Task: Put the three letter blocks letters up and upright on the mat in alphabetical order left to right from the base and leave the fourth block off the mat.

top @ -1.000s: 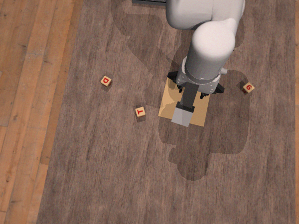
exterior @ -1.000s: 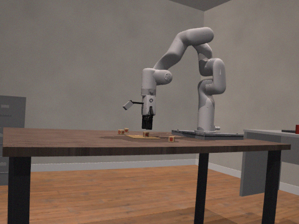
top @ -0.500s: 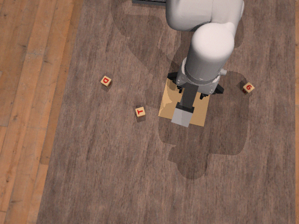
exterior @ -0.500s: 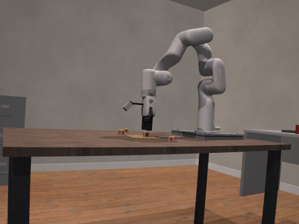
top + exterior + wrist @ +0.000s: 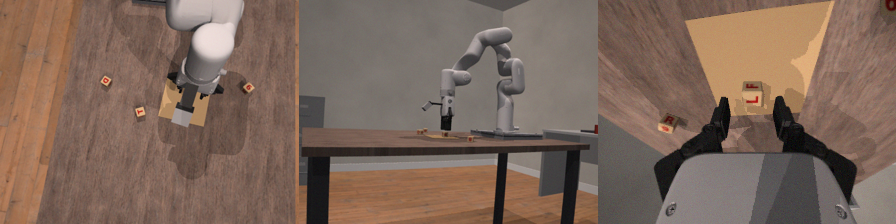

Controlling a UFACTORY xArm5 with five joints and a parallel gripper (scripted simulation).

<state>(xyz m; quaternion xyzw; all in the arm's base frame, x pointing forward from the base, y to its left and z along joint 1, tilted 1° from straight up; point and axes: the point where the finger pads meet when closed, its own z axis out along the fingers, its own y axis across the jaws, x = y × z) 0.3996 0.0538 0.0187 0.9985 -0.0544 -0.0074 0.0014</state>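
My hand is 2 cm short of the tan mat, 1 cm to the left of it and 5 cm above it.
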